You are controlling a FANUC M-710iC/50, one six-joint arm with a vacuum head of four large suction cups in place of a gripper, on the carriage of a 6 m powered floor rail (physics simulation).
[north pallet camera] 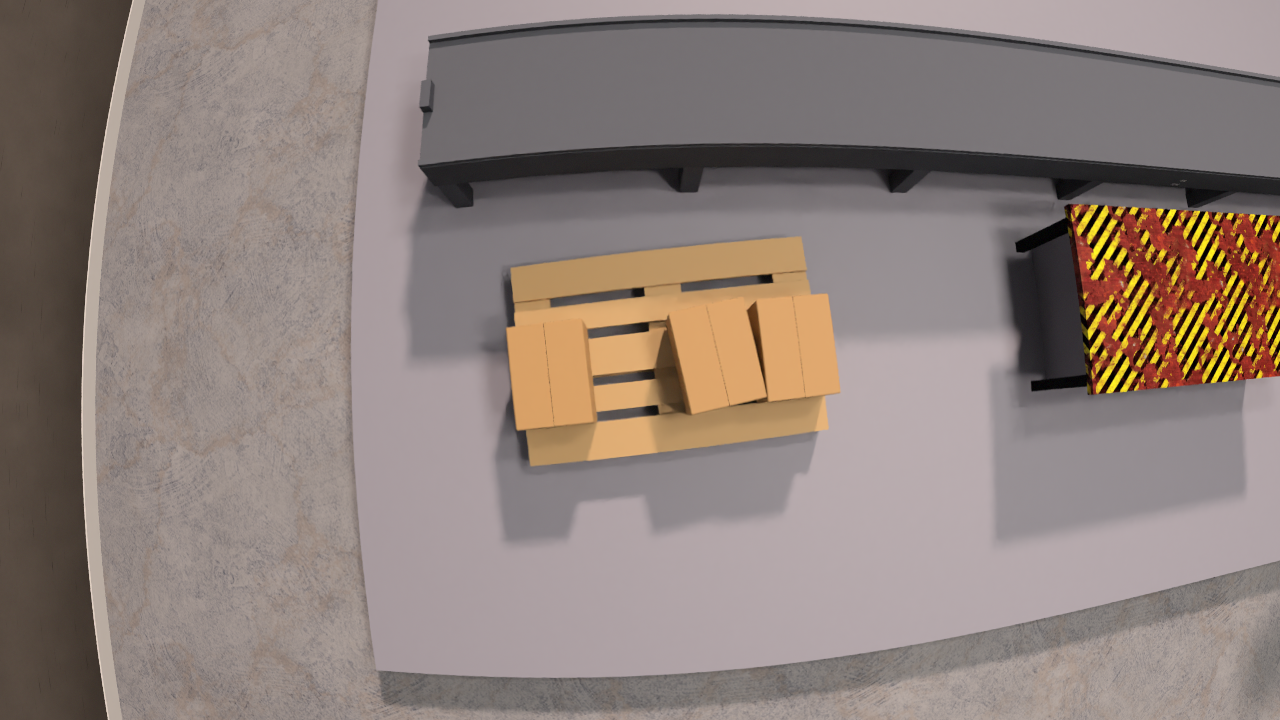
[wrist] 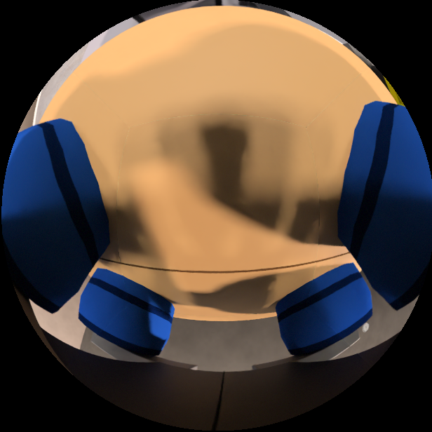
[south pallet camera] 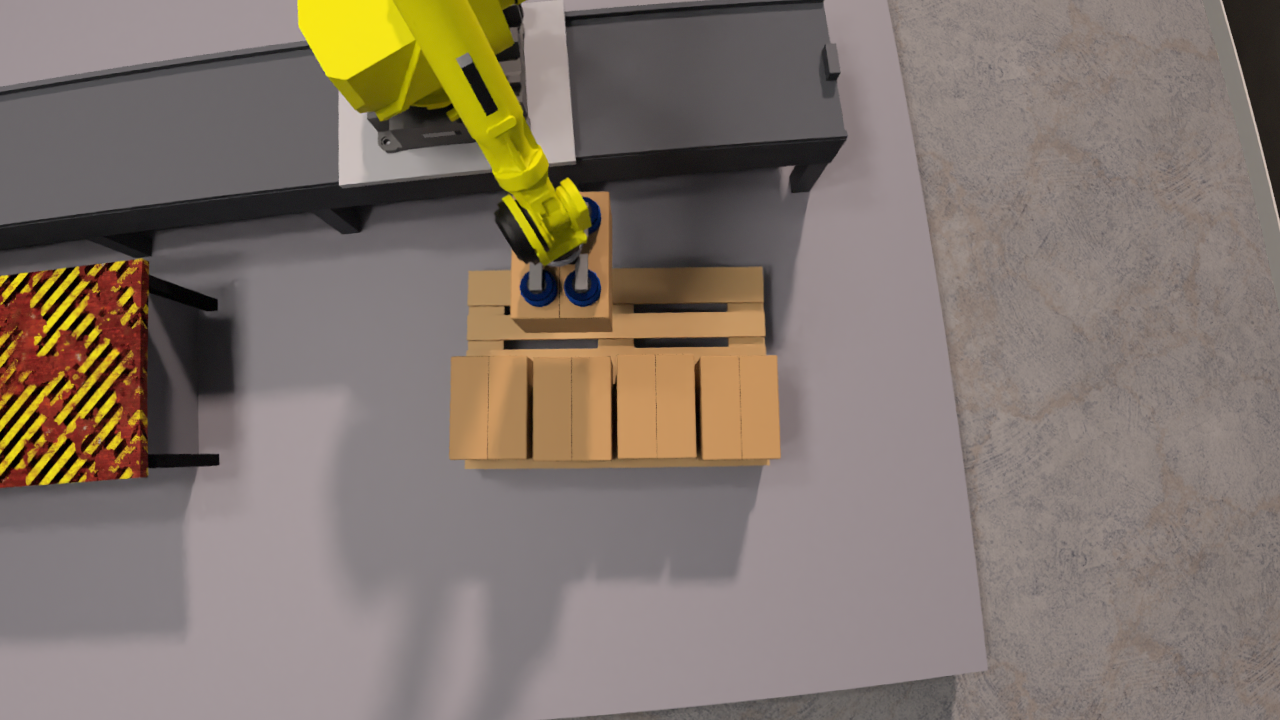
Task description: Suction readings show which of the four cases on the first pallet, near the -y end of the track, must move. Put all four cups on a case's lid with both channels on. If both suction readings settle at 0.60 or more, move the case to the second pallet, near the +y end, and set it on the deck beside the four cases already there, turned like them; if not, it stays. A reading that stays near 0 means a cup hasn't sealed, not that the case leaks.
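Observation:
My vacuum head (south pallet camera: 563, 252) (wrist: 225, 240) is shut on a cardboard case (south pallet camera: 601, 259) (wrist: 220, 90), its cups against the lid. The case hangs level above the second pallet (south pallet camera: 689, 284), over the left part of its track-side boards, reaching past that edge. It is turned about like the row of four cases (south pallet camera: 469, 407) (south pallet camera: 590, 407) (south pallet camera: 636, 407) (south pallet camera: 720, 407) along the far side from the track. On the first pallet (north pallet camera: 657, 253) stand a left case (north pallet camera: 572, 371), a skewed middle case (north pallet camera: 707, 358) and a right case (north pallet camera: 810, 349). The arm hides one cup in the south view.
The grey track (north pallet camera: 716, 89) (south pallet camera: 698, 80) runs behind both pallets. The pale carriage (south pallet camera: 546, 107) carries the yellow arm (south pallet camera: 465, 62) beside the second pallet. A red-and-yellow striped table (north pallet camera: 1172, 304) (south pallet camera: 71, 376) stands right of the first pallet and left of the second in their views.

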